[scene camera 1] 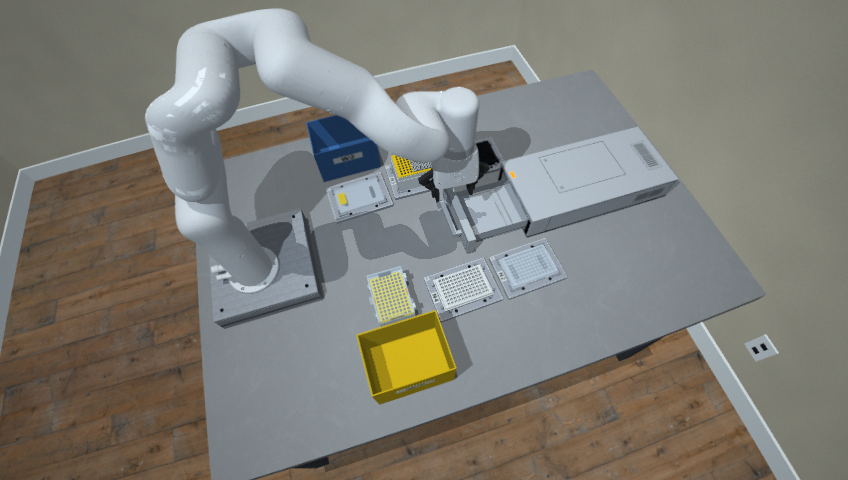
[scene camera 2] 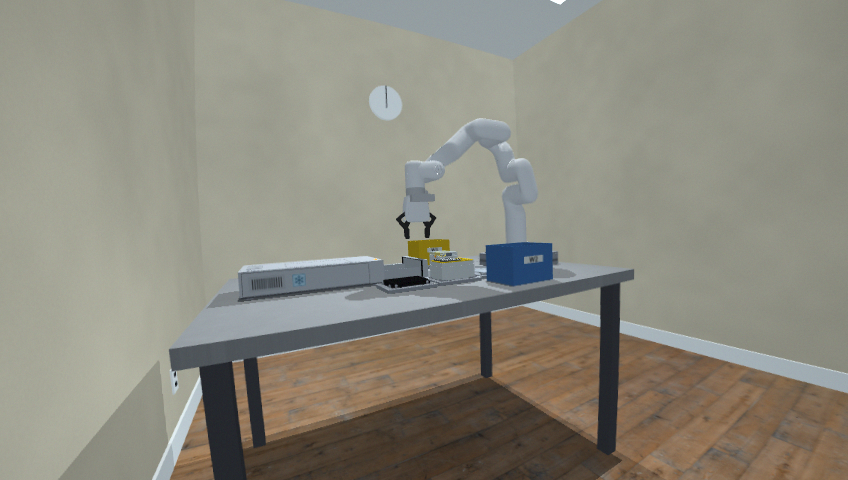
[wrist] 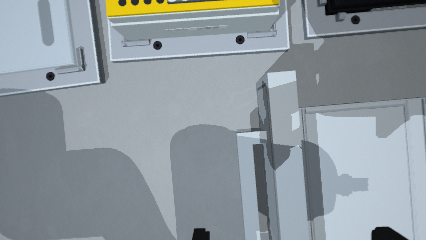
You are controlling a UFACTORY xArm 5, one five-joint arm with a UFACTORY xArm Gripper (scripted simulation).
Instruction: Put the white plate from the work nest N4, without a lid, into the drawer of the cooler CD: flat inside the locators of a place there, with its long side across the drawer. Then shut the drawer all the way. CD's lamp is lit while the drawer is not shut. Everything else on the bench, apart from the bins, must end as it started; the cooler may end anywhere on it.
Labels:
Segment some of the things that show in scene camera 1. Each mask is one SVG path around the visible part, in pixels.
A white plate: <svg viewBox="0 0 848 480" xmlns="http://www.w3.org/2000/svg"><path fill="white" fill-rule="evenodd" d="M480 264L433 280L445 312L494 295Z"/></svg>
A grey cooler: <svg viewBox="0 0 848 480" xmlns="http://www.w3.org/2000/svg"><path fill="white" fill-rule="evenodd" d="M678 178L639 127L503 161L501 162L498 181L475 187L473 195L469 195L467 189L455 192L454 187L443 189L444 200L440 201L440 206L452 236L460 236L466 252L469 253L474 251L476 240L522 227L526 236L529 237L663 197L677 182Z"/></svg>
A blue bin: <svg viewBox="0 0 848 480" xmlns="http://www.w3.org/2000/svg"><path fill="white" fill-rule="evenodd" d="M306 122L313 155L324 182L381 167L377 145L363 135L347 119L334 115Z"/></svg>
A yellow bin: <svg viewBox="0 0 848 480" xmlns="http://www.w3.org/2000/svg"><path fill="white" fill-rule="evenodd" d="M436 310L357 334L371 395L379 405L454 380L456 366ZM369 378L374 379L377 393L373 388L372 384L370 383Z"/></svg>

